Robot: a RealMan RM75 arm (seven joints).
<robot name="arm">
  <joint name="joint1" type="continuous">
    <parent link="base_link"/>
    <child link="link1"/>
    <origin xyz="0 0 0.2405" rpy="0 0 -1.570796"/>
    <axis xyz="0 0 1"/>
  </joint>
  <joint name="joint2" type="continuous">
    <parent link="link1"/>
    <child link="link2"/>
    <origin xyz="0 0 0" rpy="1.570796 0 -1.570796"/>
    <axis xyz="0 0 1"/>
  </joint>
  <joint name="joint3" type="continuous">
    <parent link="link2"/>
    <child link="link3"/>
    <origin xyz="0 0.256 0" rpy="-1.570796 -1.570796 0"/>
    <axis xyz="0 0 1"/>
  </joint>
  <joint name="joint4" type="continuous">
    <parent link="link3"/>
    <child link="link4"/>
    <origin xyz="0 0 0" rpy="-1.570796 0 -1.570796"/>
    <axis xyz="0 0 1"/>
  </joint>
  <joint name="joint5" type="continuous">
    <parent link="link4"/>
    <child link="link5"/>
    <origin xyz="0 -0.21 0" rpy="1.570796 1.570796 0"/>
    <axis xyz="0 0 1"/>
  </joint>
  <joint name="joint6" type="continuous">
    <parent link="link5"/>
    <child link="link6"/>
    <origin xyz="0 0 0" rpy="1.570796 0 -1.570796"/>
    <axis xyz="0 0 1"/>
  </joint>
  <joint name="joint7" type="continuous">
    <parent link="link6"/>
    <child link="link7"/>
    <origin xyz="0 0.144 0" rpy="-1.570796 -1.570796 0"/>
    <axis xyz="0 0 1"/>
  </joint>
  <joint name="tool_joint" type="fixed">
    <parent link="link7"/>
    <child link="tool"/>
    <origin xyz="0 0 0" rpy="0 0 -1.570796"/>
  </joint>
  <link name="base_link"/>
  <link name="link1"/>
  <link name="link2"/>
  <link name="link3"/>
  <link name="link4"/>
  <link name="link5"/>
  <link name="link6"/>
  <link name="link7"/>
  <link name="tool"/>
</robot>
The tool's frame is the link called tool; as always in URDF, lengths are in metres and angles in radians. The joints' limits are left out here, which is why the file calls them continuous.
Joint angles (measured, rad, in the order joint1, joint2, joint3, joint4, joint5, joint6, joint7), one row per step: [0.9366, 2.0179, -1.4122, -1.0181, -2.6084, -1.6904, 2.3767]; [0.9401, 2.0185, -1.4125, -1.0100, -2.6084, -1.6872, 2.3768]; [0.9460, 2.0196, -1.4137, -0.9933, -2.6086, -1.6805, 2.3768]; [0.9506, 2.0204, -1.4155, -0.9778, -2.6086, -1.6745, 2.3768]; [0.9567, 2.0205, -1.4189, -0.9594, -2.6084, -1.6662, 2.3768]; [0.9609, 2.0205, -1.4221, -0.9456, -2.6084, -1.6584, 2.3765]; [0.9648, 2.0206, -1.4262, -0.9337, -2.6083, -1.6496, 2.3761]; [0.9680, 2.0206, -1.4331, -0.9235, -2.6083, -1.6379, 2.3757]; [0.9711, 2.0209, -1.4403, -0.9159, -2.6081, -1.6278, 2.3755]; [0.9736, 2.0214, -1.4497, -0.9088, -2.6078, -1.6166, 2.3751]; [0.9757, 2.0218, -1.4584, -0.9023, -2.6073, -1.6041, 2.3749]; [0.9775, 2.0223, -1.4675, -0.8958, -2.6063, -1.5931, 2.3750]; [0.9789, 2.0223, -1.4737, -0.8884, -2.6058, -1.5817, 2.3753]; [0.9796, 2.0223, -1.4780, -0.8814, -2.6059, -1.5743, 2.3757]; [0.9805, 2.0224, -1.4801, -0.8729, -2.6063, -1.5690, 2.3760]
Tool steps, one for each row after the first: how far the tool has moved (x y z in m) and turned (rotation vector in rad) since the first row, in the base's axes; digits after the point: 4 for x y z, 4 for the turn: [0.0001, 0.0003, -0.0009, -0.0012, -0.0008, -0.0019]; [0.0010, 0.0007, -0.0029, -0.0039, -0.0030, -0.0067]; [0.0022, 0.0009, -0.0046, -0.0068, -0.0057, -0.0119]; [0.0034, 0.0015, -0.0065, -0.0092, -0.0099, -0.0162]; [0.0045, 0.0020, -0.0080, -0.0102, -0.0132, -0.0184]; [0.0052, 0.0026, -0.0095, -0.0103, -0.0162, -0.0182]; [0.0059, 0.0035, -0.0111, -0.0089, -0.0200, -0.0143]; [0.0061, 0.0042, -0.0126, -0.0080, -0.0235, -0.0091]; [0.0064, 0.0048, -0.0144, -0.0075, -0.0280, -0.0024]; [0.0066, 0.0056, -0.0161, -0.0053, -0.0312, 0.0047]; [0.0070, 0.0061, -0.0179, -0.0045, -0.0347, 0.0106]; [0.0078, 0.0069, -0.0192, -0.0015, -0.0369, 0.0142]; [0.0089, 0.0072, -0.0202, -0.0002, -0.0397, 0.0144]; [0.0103, 0.0073, -0.0210, 0.0000, -0.0422, 0.0114]
